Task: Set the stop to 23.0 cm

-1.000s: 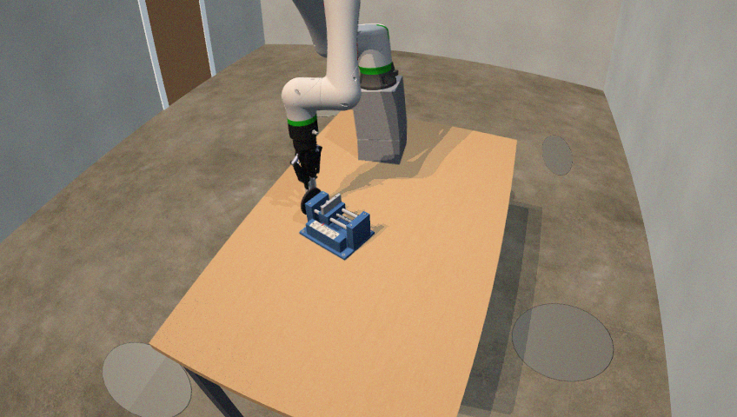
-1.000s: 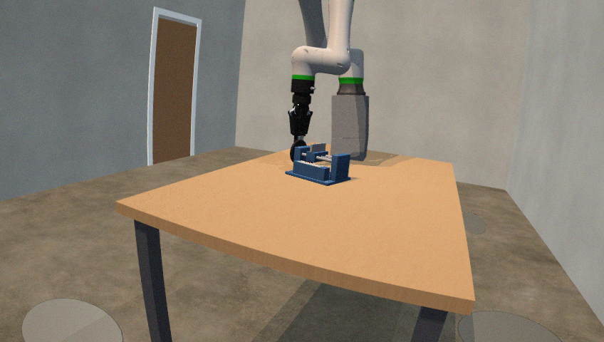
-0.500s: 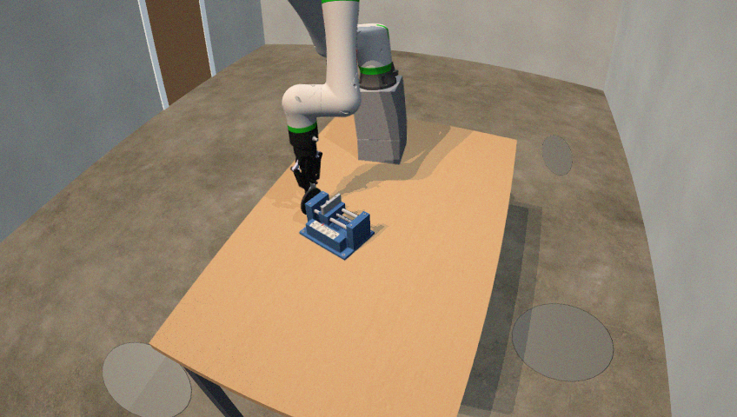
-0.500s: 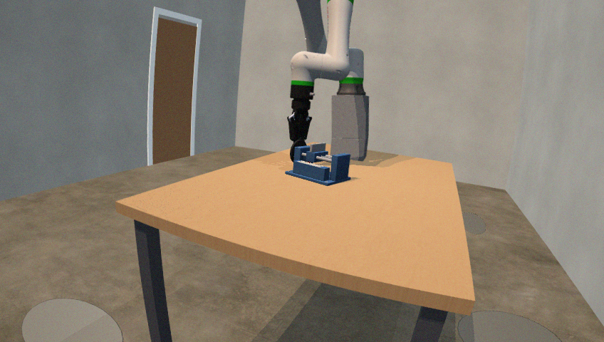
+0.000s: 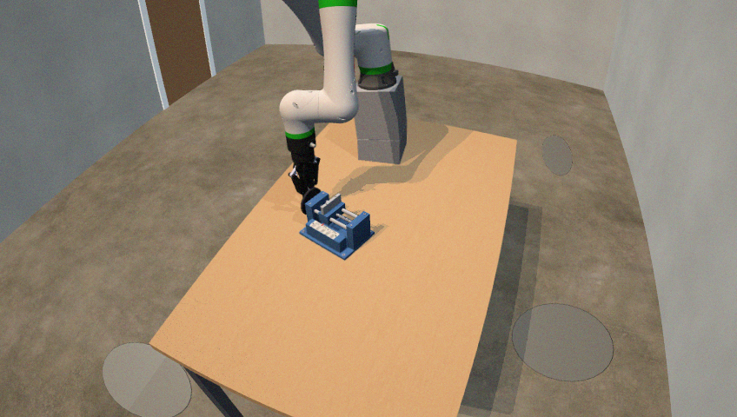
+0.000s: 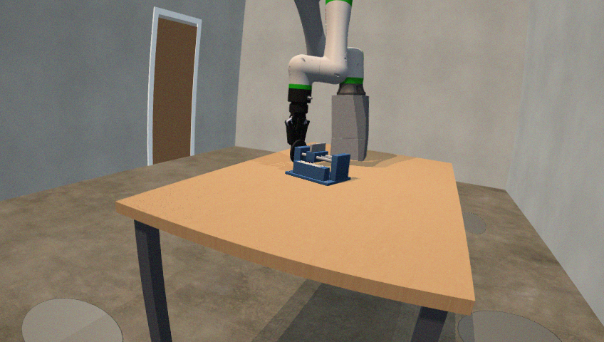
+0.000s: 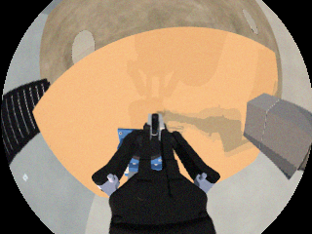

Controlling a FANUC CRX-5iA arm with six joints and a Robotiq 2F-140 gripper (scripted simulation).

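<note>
The grey stop plate is 11 cm to the left of my hand, 7 cm ahead of it and 3 cm above it. Round my hand: black handwheel (2 cm to the left, 1 cm below, 1 cm ahead).
</note>
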